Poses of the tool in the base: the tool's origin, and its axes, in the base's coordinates. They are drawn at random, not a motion.
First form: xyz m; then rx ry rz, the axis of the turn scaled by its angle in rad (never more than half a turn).
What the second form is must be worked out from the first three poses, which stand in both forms.
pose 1, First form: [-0.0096, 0.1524, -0.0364, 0.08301, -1.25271, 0.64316]
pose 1, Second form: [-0.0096, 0.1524, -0.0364, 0.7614, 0.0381, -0.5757, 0.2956]
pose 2, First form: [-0.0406, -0.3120, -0.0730, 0.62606, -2.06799, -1.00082]
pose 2, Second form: [-0.0406, -0.3120, -0.0730, 0.3711, 0.2441, -0.8064, -0.3903]
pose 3, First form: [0.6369, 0.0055, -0.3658, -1.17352, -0.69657, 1.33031]
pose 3, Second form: [0.6369, 0.0055, -0.3658, 0.5793, -0.5019, -0.2979, 0.5690]
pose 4, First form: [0.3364, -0.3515, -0.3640, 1.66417, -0.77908, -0.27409]
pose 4, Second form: [0.3364, -0.3515, -0.3640, 0.5987, 0.7175, -0.3359, -0.1182]
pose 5, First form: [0.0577, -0.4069, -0.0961, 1.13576, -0.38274, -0.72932]
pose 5, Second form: [0.0577, -0.4069, -0.0961, 0.7639, 0.5224, -0.1761, -0.3355]
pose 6, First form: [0.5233, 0.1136, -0.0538, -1.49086, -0.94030, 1.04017]
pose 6, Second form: [0.5233, 0.1136, -0.0538, 0.5205, -0.6220, -0.3923, 0.4339]
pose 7, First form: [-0.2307, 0.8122, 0.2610, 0.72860, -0.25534, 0.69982]
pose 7, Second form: [-0.2307, 0.8122, 0.2610, 0.8673, 0.3480, -0.1220, 0.3343]
